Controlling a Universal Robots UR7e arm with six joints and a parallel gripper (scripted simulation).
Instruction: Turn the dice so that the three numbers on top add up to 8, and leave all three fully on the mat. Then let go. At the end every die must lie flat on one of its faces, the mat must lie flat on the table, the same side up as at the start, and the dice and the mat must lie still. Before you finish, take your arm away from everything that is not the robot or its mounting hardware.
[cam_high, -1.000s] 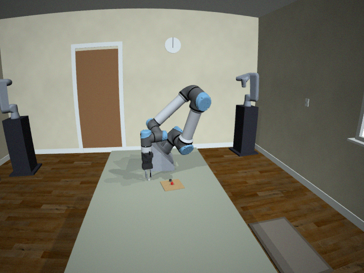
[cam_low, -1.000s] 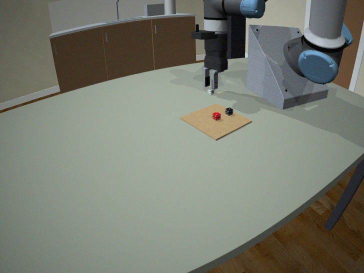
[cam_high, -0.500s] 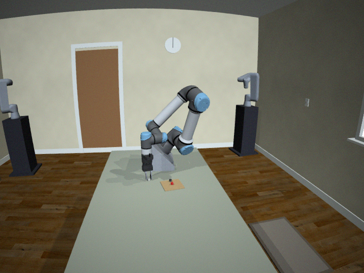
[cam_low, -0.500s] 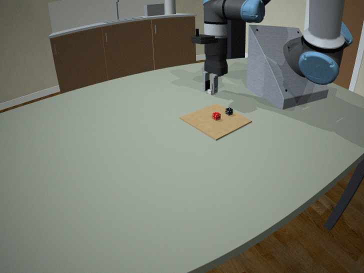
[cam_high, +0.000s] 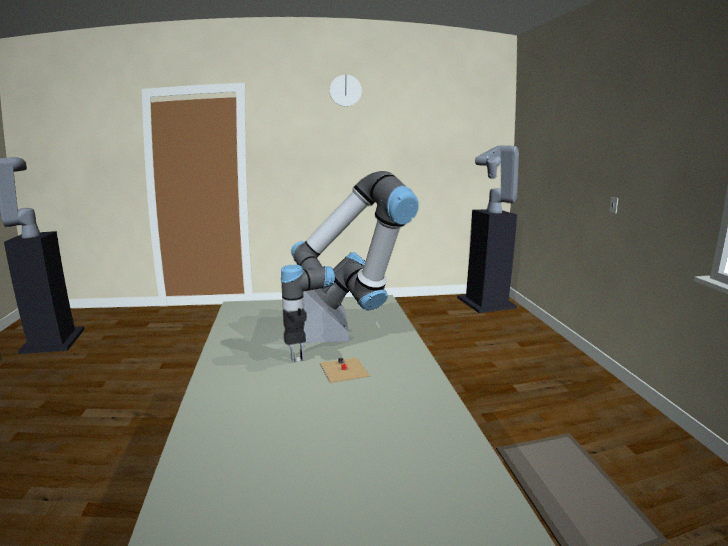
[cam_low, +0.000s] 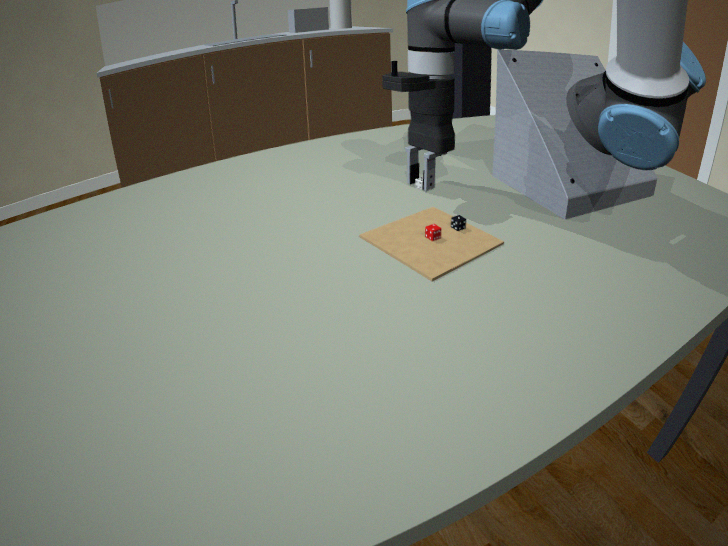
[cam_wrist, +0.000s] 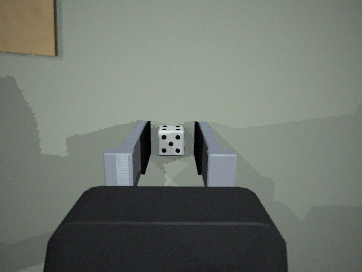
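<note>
The white die lies 1 cm below my hand. Also, from my hand: tan mat 11 cm ahead, 15 cm to the left, 2 cm below; then red die 11 cm ahead, 15 cm to the left, 1 cm below.
</note>
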